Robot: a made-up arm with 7 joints.
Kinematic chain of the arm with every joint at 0, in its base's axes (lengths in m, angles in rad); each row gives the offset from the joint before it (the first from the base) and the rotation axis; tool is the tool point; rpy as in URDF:
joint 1: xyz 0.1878 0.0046 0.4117 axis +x
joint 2: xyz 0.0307 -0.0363 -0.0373 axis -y
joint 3: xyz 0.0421 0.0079 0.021 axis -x
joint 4: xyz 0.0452 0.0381 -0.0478 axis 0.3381 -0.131 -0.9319
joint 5: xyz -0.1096 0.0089 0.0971 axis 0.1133 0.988 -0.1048
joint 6: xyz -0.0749 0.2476 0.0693 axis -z
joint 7: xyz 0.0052 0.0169 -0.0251 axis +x
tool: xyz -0.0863 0.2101 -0.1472 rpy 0 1.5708 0
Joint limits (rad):
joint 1: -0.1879..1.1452
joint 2: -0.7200..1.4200
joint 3: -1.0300..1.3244
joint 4: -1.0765..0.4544
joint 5: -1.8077..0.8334
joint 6: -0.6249..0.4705
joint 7: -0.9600..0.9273
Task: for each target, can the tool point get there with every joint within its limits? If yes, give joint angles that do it. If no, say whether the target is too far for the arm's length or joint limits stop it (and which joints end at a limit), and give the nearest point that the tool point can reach.
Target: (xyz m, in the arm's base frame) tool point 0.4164 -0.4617 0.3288
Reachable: no: joint limits stop it (at a limit: joint 1, joint 2, joint 3, joint 5, joint 6) | nearest point 0.4112 -0.3878 0.2535 | short by 0.106 m
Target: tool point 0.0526 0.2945 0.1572
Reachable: yes | joints 0.0604 -0.3197 0.2732 0.1450 -0.3446 -0.2961 -0.6954
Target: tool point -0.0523 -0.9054 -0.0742
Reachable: no: too far | nearest point 0.0734 -0.4024 0.1184 | short by 0.553 m
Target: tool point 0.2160 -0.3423 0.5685
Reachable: no: joint limits stop it (at a limit: joint 1, joint 2, joint 3, joint 5, joint 6) | nearest point 0.1839 -0.3454 0.6406 | short by 0.079 m
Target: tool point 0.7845 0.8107 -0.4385
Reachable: no: too far | nearest point 0.4846 0.3985 -0.0037 | short by 0.670 m
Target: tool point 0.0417 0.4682 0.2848
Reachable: yes | joints 0.3769 0.3852 -0.2706 -0.3711 -1.2369 -0.3400 0.4471
